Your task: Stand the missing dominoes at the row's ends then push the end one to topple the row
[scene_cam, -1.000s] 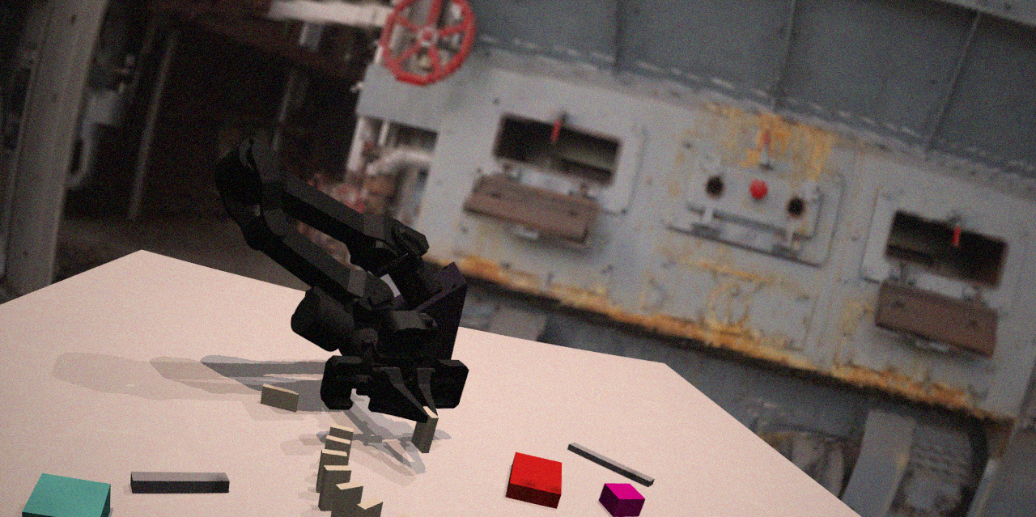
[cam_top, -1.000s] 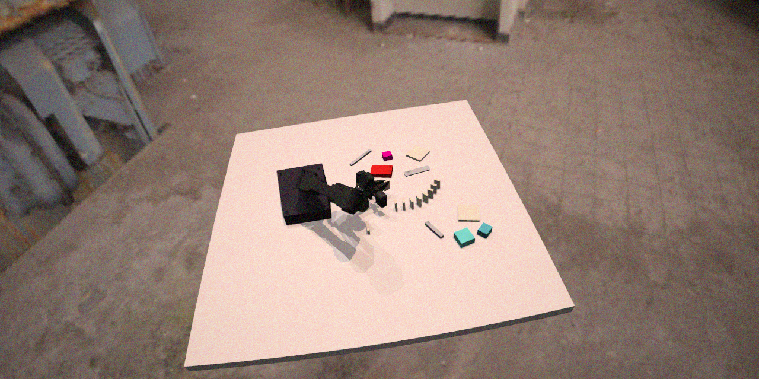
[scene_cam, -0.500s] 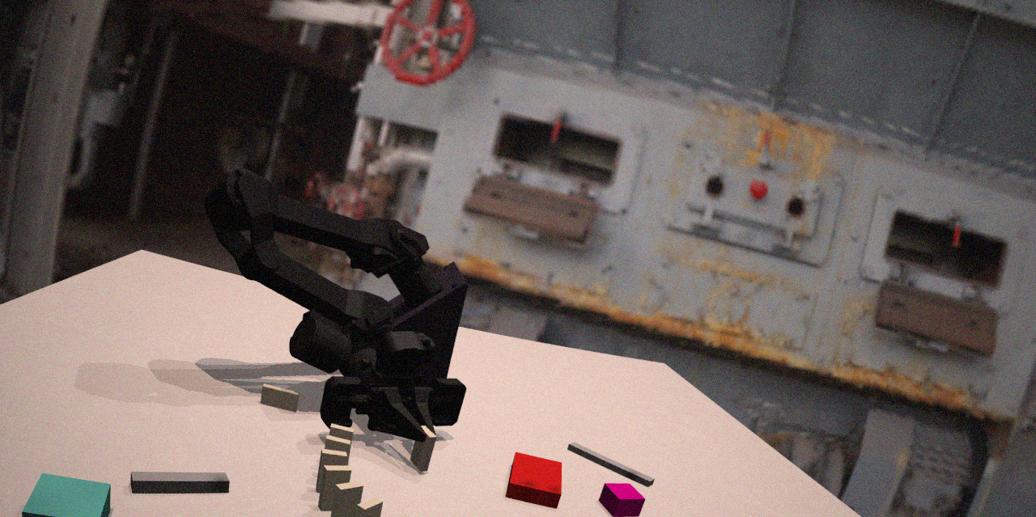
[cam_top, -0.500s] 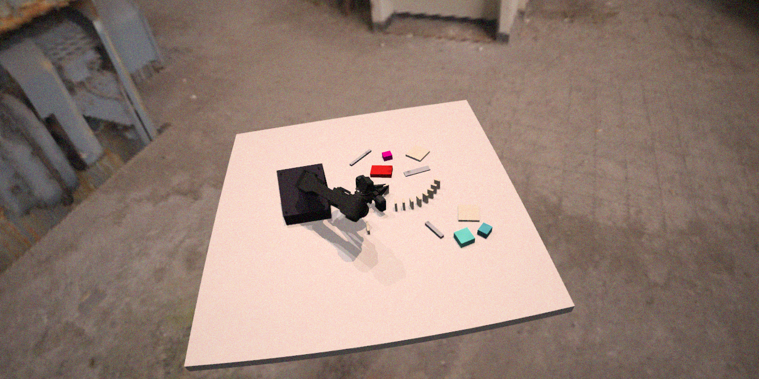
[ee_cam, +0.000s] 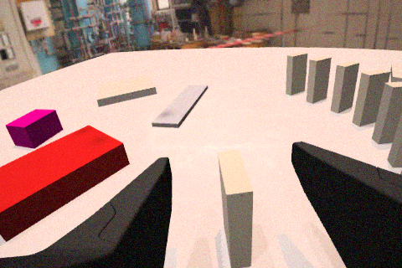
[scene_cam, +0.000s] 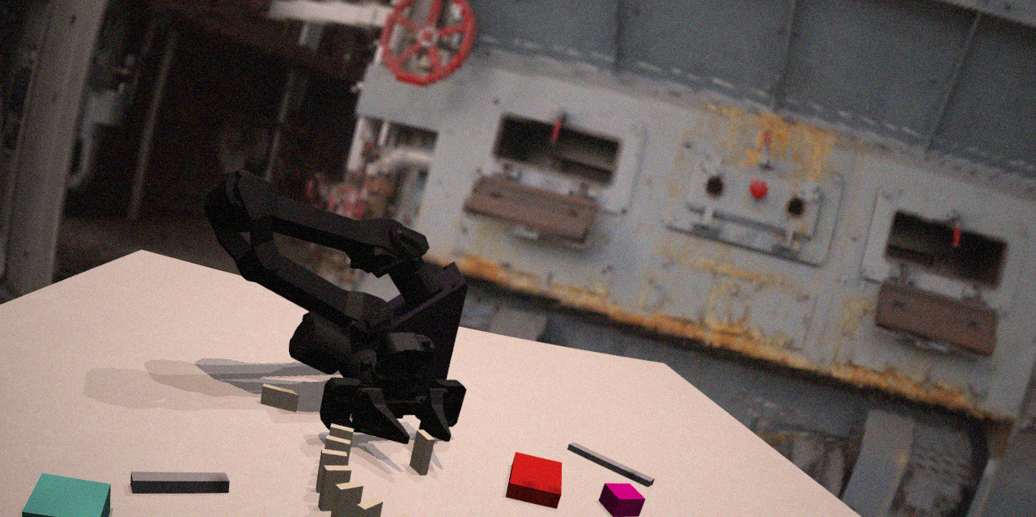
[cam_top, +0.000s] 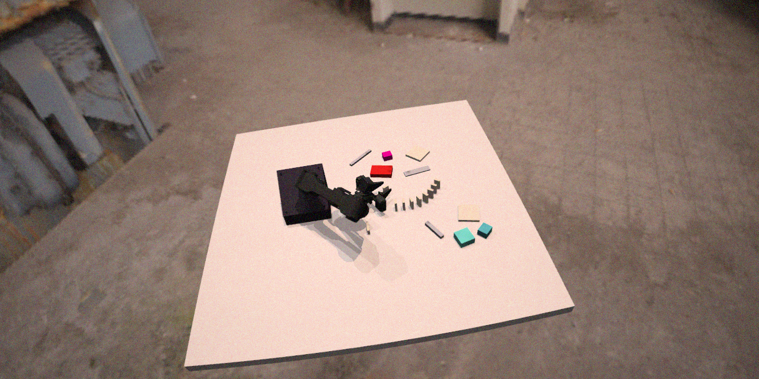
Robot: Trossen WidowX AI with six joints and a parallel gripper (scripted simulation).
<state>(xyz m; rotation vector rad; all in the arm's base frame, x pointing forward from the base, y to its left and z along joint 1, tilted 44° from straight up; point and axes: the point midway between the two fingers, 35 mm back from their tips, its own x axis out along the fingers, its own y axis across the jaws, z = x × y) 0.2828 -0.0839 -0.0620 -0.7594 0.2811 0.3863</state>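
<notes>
Right now the red block is 1 cm behind my gripper tip, 14 cm to the left of it and 4 cm below it. The rest, counted from my gripper tip: grey bar (15 cm ahead, 11 cm to the left, 4 cm below); then magenta cube (4 cm ahead, 24 cm to the left, 3 cm below).
</notes>
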